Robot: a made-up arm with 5 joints.
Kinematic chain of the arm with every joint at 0, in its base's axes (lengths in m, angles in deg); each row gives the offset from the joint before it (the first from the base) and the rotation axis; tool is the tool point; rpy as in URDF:
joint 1: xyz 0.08 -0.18 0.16 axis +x
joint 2: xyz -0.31 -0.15 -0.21 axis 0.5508 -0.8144 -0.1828
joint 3: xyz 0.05 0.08 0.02 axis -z
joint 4: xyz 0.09 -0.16 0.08 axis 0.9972 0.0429 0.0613
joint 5: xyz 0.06 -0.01 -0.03 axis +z
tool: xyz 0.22 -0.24 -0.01 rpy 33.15 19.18 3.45
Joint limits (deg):
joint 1: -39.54..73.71
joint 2: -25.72..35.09
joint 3: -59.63..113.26
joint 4: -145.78..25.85
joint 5: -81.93..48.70
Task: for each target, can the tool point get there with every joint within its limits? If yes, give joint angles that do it. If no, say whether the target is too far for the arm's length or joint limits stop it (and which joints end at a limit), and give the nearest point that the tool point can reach.
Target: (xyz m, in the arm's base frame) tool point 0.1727 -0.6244 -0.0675
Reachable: yes | joints 21.23 14.96 -6.60 -11.37 -3.76
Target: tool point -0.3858 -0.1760 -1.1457
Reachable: no: too far | nearest point -0.3096 -0.1779 -0.5254 | short by 0.625 m
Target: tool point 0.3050 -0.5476 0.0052
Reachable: yes | joints -19.18 -10.08 -23.71 11.49 -6.07
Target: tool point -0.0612 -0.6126 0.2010
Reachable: yes | joints 21.54 0.18 42.04 -99.89 -7.97
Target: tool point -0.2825 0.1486 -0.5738
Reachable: no: joint limits stop it (at a limit: joint 1, joint 2) | nearest point -0.2825 0.0800 -0.4642 | short by 0.129 m
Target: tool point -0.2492 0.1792 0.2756
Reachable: no: joint limits stop it (at a limit: joint 1, joint 3, joint 4) | nearest point -0.1938 0.0607 0.2990 | short by 0.133 m
